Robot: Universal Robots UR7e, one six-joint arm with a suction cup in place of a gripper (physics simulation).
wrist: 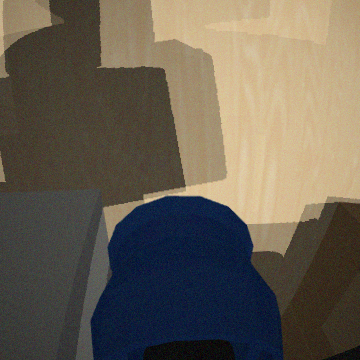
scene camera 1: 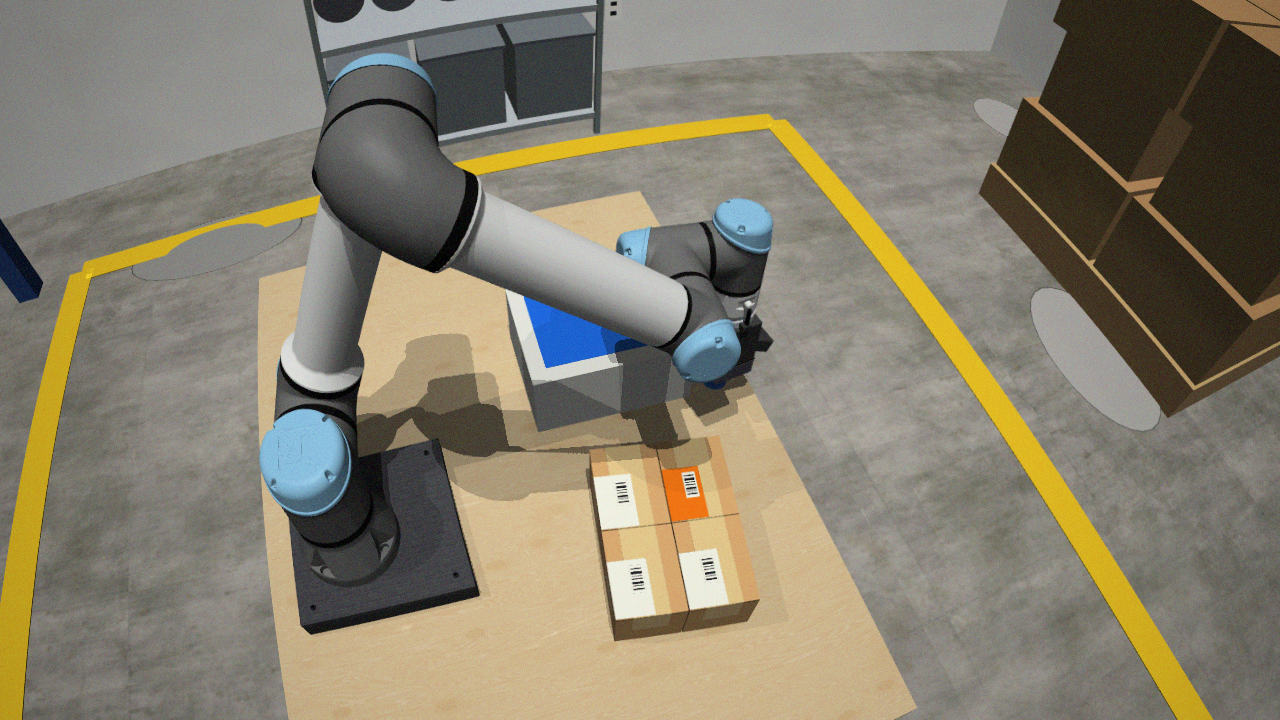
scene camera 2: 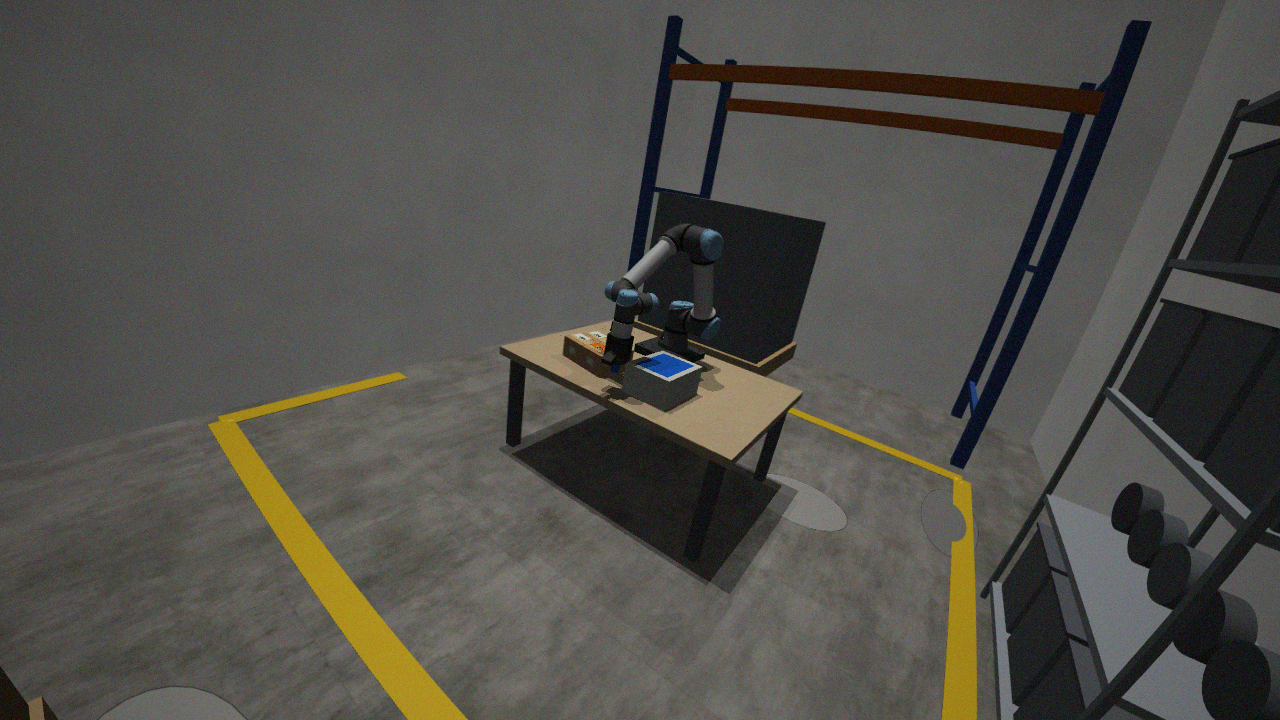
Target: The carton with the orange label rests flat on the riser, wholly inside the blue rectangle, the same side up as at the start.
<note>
My suction cup (wrist: 181, 270) carries nothing. The cup is 20 cm from the middle of a grey riser (scene camera 1: 573, 371), level with it.
</note>
